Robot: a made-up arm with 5 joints.
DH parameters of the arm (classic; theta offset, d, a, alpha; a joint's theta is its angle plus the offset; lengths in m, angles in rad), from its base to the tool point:
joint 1: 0 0.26 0.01 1.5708
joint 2: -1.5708 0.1 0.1 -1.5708
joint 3: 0 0.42 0.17 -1.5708
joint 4: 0 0.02 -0.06 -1.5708
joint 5: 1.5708 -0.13 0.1 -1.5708
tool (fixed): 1.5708 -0.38 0 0
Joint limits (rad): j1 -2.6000..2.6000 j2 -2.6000..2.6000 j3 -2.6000..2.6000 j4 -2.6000..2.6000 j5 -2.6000..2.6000
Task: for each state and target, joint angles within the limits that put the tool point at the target. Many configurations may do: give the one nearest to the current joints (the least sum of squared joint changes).
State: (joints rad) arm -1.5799 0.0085 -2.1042 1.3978 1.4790
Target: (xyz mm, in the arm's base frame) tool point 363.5 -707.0 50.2
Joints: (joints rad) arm -1.0061 -0.5302 -2.2689 1.2300 2.0938
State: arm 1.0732 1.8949 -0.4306 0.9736 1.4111
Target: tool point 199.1 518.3 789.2
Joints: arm 1.8964 1.7255 0.3062 1.0197 1.0702
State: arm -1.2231 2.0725 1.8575 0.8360 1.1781
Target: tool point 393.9 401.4 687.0
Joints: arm -1.7190 2.6000 2.4923 1.2411 1.5854
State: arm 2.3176 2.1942 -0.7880 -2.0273 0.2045
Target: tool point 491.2 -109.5 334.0
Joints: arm 2.4637 2.6000 -0.9993 -2.4320 0.6821
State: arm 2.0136 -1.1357 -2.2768 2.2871 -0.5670
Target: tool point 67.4 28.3 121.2
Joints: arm 2.0455 -1.0647 -2.2846 2.4733 -0.1242
